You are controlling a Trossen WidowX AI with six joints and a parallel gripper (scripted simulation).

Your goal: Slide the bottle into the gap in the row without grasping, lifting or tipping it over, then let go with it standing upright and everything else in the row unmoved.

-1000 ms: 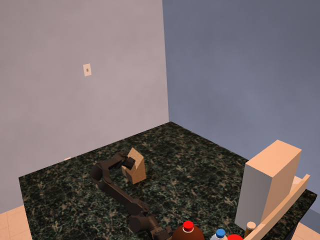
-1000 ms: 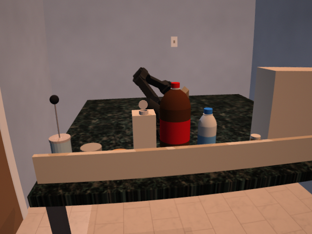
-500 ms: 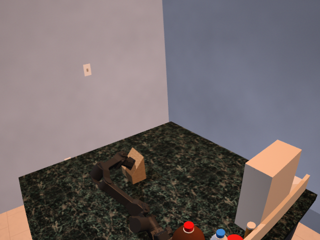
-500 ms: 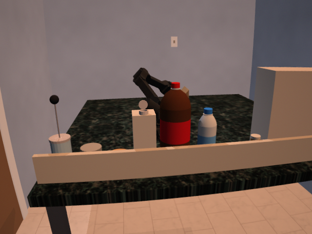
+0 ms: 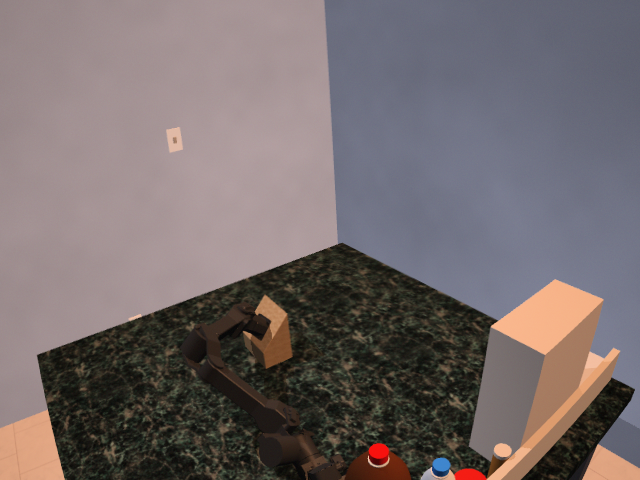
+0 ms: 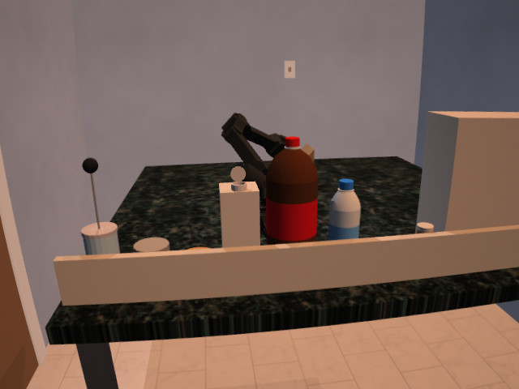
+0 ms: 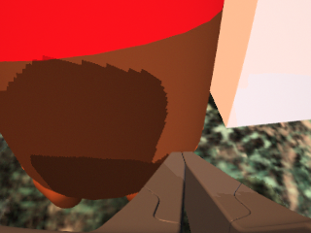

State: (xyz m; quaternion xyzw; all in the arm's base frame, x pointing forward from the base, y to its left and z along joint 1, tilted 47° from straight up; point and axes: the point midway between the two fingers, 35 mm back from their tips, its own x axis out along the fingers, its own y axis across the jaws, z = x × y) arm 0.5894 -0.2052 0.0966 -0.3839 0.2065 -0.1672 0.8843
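Now: hand 9 cm below the cola bottle, 8 cm short of it and 3 cm to the right of it. Round my hand: water bottle (13 cm to the left, 13 cm ahead, 5 cm above); red lid (25 cm to the left, 13 cm ahead, 3 cm below); rail (18 cm to the left, 17 cm ahead, 1 cm below).
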